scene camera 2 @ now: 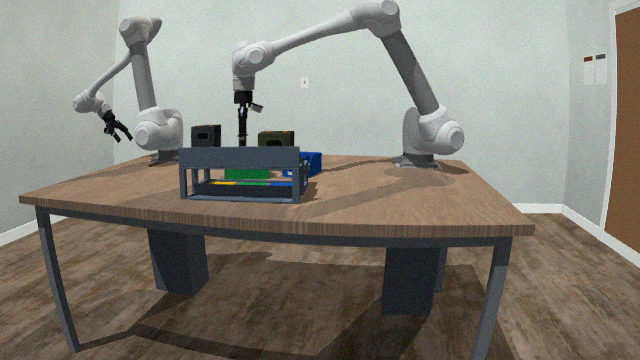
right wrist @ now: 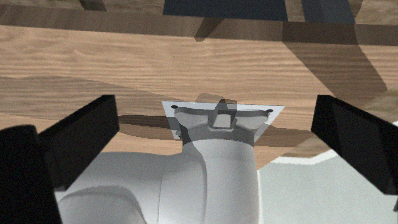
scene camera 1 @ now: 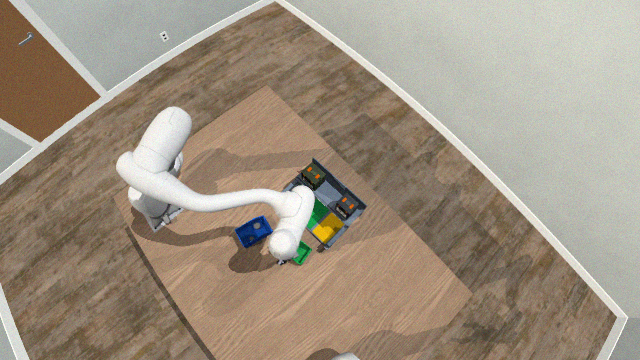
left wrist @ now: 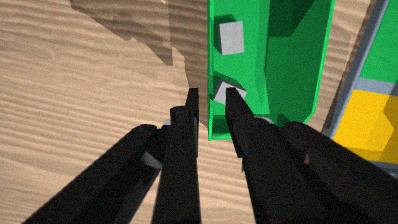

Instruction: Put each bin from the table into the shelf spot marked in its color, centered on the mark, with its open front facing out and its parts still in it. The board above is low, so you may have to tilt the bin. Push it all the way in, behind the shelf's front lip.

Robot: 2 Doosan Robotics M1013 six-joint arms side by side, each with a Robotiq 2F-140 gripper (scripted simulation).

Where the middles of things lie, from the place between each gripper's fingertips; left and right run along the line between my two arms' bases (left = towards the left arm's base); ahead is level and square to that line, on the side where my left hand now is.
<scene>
Right now my left hand is 8 cm above the green bin (left wrist: 281, 67), 4 cm short of it and 3 cm to the right of it.
I see the green bin 92 cm to the left of my right hand, 42 cm ahead of it and 8 cm below it.
</scene>
